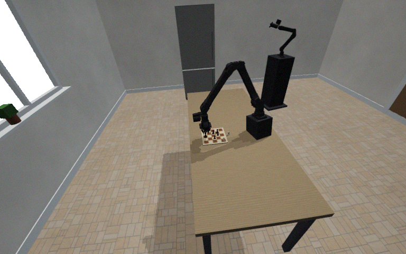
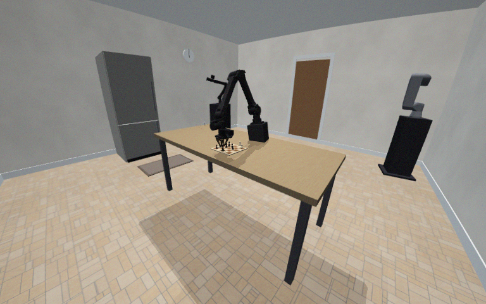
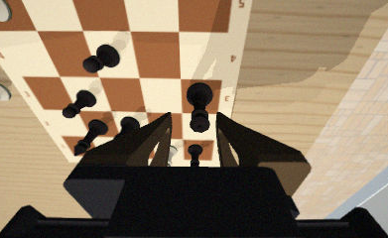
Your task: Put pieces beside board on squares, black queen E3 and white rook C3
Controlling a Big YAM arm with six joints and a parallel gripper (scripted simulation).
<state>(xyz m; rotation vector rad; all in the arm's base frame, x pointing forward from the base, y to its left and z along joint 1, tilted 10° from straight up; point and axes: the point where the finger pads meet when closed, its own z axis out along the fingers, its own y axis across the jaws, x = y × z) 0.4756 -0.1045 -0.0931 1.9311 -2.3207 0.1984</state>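
Right now the black queen is 10 mm to the left of my hand, 10 mm below it and 10 mm ahead of it. Round my hand: chessboard: 70 mm behind, 40 mm below, 20 mm to the left.
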